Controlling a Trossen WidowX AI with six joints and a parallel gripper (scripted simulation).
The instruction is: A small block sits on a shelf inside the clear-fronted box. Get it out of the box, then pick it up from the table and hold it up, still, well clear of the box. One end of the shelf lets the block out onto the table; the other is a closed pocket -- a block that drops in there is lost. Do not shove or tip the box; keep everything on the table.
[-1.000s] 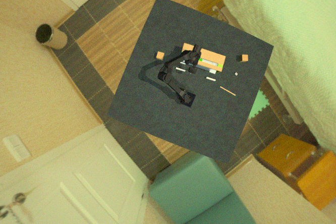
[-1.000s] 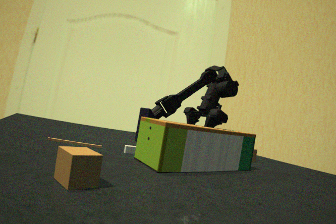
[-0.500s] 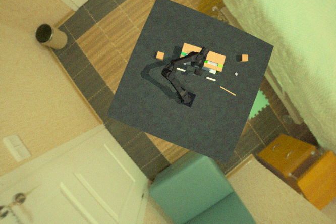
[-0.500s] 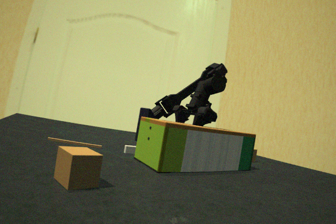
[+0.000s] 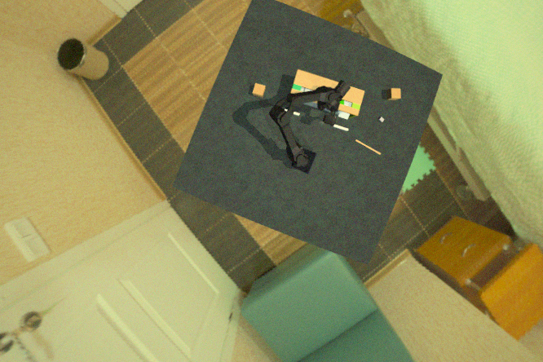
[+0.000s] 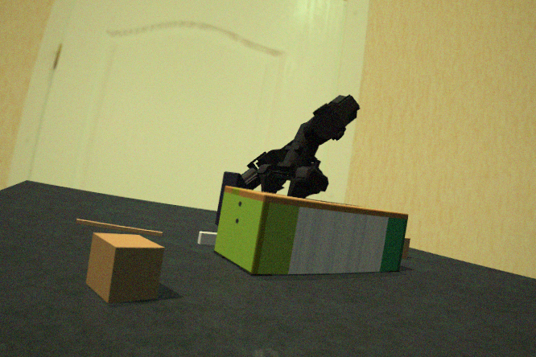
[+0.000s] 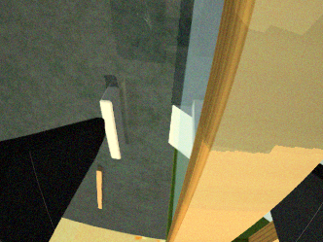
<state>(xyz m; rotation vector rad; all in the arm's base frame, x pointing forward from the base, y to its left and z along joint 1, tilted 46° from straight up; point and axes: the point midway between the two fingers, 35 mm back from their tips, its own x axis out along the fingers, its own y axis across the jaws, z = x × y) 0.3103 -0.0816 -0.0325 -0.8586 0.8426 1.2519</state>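
My gripper tip is 5 cm short of the green block and 2 cm to the left of it. Also, from my gripper tip: box (7 cm to the left, 4 cm ahead, 3 cm below); then thin wooden stick (28 cm to the right, 13 cm behind, 9 cm below).
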